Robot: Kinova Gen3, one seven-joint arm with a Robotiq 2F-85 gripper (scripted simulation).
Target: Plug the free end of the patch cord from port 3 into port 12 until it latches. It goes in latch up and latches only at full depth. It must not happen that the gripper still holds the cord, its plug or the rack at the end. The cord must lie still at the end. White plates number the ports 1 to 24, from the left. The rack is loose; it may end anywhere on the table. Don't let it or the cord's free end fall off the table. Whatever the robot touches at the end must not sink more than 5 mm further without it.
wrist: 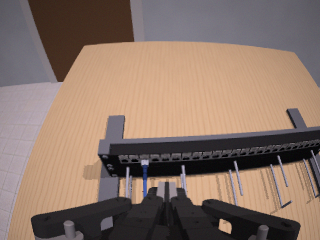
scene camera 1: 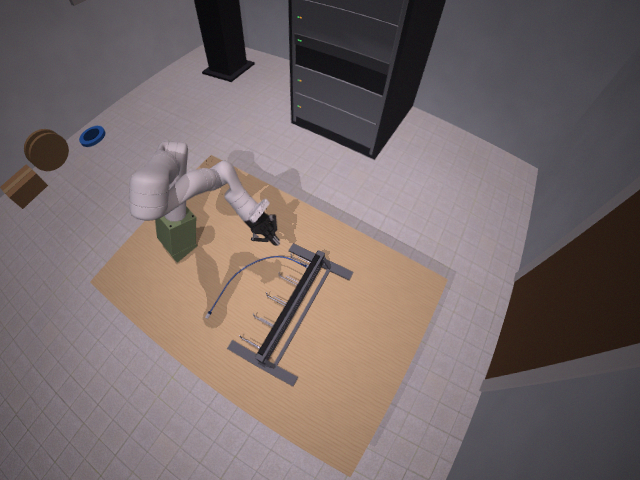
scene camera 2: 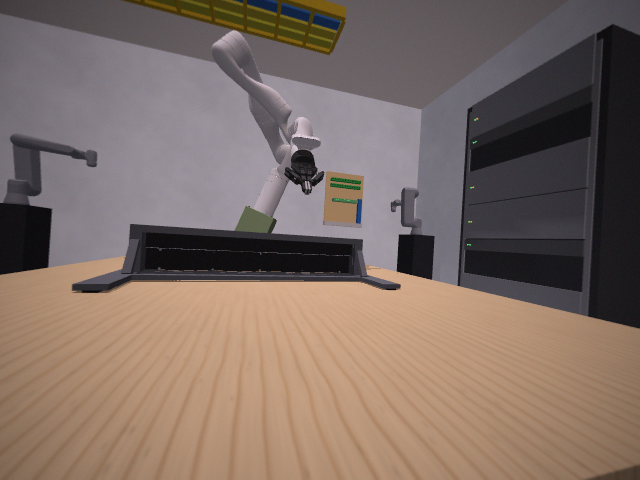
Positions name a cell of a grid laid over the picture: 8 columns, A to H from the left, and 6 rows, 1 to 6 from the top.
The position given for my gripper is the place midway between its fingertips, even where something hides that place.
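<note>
Scene camera 2 shows me my gripper (scene camera 2: D3). In the wrist view I see the gripper (wrist: E5) as well.
</note>
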